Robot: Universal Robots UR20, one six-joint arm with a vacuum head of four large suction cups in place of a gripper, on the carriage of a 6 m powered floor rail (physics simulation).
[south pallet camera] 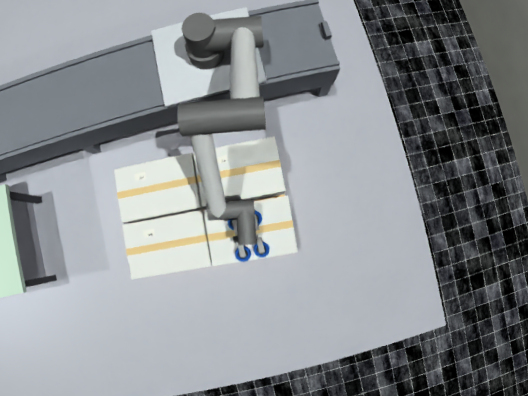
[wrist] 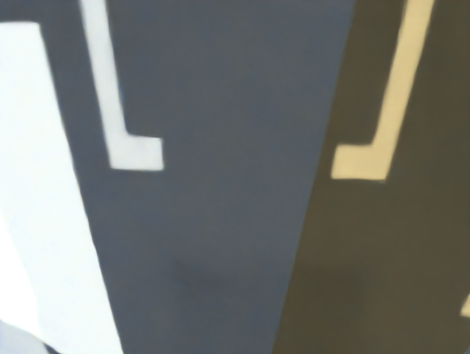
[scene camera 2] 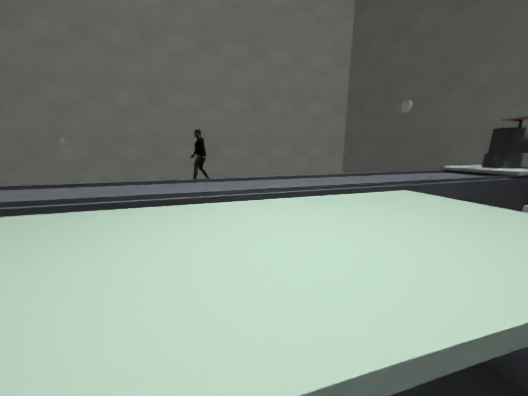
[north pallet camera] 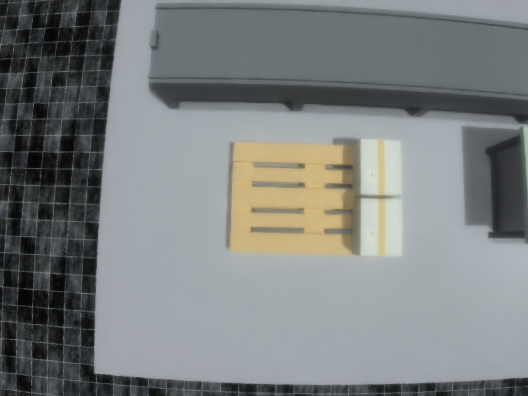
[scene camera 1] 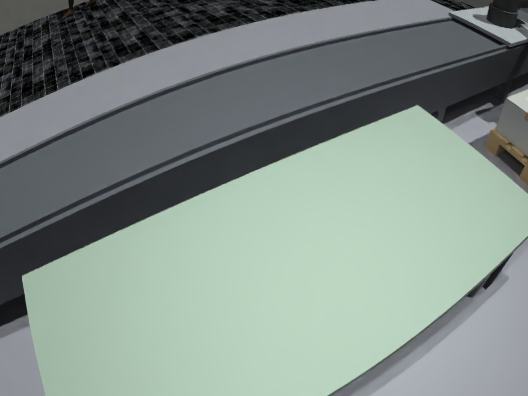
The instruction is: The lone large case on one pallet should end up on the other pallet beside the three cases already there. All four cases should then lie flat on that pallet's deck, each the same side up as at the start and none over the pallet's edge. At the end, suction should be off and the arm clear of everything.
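Frame: origin at the arm's base, x back, y right, z up, level; millimetres.
Where they show: hand, its tool point: (wrist: 243,253); arm's base, origin of its link: (scene camera 2: 500,167) (scene camera 1: 500,22).
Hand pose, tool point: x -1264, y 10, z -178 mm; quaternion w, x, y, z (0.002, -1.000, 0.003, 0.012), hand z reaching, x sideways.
Each offset is from my tool point to the top centre of the thing. "spot": to the spot under its first point. Level surfaces: height alone.
In the south pallet camera view, three white cases with orange tape, upper left (south pallet camera: 160,205), upper right (south pallet camera: 260,182) and lower left (south pallet camera: 170,260), lie flat. The fourth large case @[dx +30, dy -17, dz +26 mm] (south pallet camera: 277,242) (wrist: 215,225) fills the lower right corner, level and lined up with them, with narrow gaps between. It is at deck height or very slightly above; contact with the deck is hidden. My vacuum head (south pallet camera: 248,236) is over this case with its blue-rimmed cups down on the top face. Suction itself cannot be seen. A corner of this pallet @[spot: dx +621, dy +863, dz -297 mm] (scene camera 1: 496,142) shows in scene camera 1.
The north pallet (north pallet camera: 280,197) has a bare deck, with two white boxes (north pallet camera: 369,167) (north pallet camera: 369,225) at its right end. The rail (scene camera 1: 225,100) (north pallet camera: 325,50) (south pallet camera: 75,90) runs behind. A green table @[dz +138 mm] (scene camera 1: 250,250) (scene camera 2: 250,275) (south pallet camera: 10,240) stands between the pallets. A person (scene camera 2: 200,147) walks beyond the rail.
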